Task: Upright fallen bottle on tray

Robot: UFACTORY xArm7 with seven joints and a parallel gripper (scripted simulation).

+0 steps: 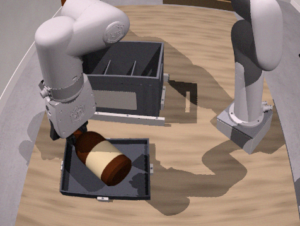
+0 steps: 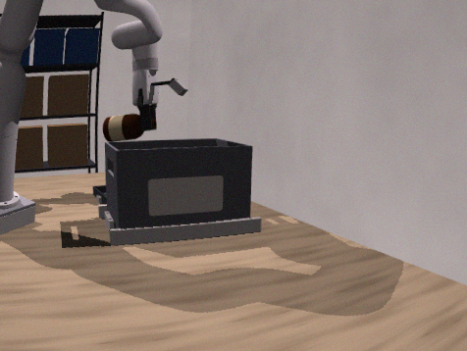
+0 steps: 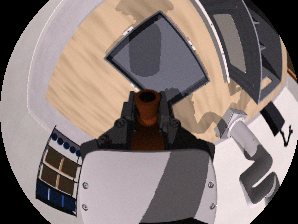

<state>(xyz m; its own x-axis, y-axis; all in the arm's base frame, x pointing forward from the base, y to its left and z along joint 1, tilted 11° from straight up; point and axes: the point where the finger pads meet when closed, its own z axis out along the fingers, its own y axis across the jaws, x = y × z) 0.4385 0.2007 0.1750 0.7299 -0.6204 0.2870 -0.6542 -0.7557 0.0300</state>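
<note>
My hand is 4 cm past the brown bottle, 4 cm to the right of it and 1 cm above it. Round my hand: dark crate: 6 cm behind, 31 cm to the right, 12 cm below; then tray: 3 cm behind, 3 cm to the right, 19 cm below.
</note>
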